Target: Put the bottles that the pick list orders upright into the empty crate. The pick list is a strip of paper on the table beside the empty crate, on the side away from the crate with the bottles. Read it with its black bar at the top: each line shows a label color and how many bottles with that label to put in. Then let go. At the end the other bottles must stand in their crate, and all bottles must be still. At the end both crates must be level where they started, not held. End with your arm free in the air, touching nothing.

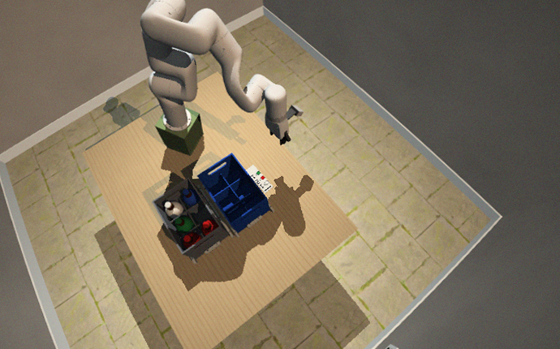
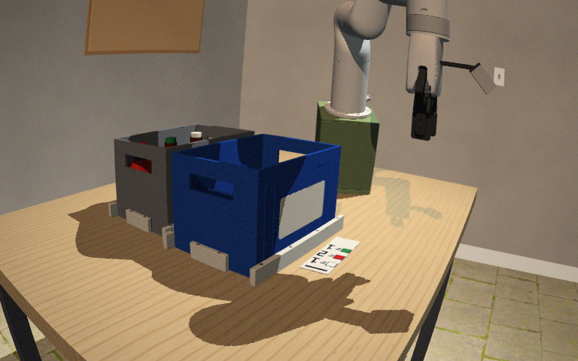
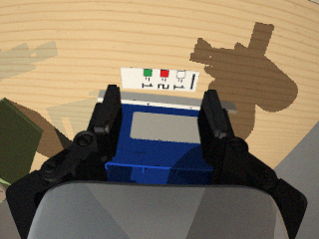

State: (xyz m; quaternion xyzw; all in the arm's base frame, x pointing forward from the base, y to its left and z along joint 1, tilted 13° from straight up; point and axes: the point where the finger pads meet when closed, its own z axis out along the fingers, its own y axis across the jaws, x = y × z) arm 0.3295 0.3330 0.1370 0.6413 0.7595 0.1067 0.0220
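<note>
Now: the white-label bottle 550 mm to the right of my hand and 160 mm below it. Round my hand: pick list (30 mm ahead, 140 mm to the right, 250 mm below); blue crate (70 mm ahead, 280 mm to the right, 170 mm below); blue-label bottle (10 mm behind, 460 mm to the right, 160 mm below).
</note>
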